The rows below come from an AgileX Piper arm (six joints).
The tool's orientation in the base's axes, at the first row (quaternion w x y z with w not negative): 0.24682, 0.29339, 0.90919, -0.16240
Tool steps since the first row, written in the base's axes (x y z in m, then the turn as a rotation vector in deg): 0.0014, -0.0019, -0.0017, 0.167, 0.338, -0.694; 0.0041, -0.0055, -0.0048, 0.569, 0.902, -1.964; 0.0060, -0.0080, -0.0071, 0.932, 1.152, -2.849; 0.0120, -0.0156, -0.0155, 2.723, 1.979, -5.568; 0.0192, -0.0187, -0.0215, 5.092, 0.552, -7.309; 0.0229, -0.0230, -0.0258, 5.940, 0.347, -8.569; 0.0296, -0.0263, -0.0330, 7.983, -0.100, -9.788; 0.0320, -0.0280, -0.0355, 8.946, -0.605, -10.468
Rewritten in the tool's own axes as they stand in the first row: -0.0009, -0.0004, 0.0027, 0.413, 0.469, 0.483; -0.0028, -0.0010, 0.0078, 1.076, 1.344, 1.425; -0.0040, -0.0015, 0.0115, 1.414, 1.894, 2.174; -0.0071, -0.0024, 0.0239, 2.004, 4.043, 4.688; -0.0103, 0.0005, 0.0328, 0.632, 4.652, 7.590; -0.0126, 0.0001, 0.0395, 0.626, 5.204, 9.020; -0.0149, 0.0027, 0.0493, -0.356, 6.294, 10.945; -0.0160, 0.0033, 0.0529, -0.894, 6.596, 12.069
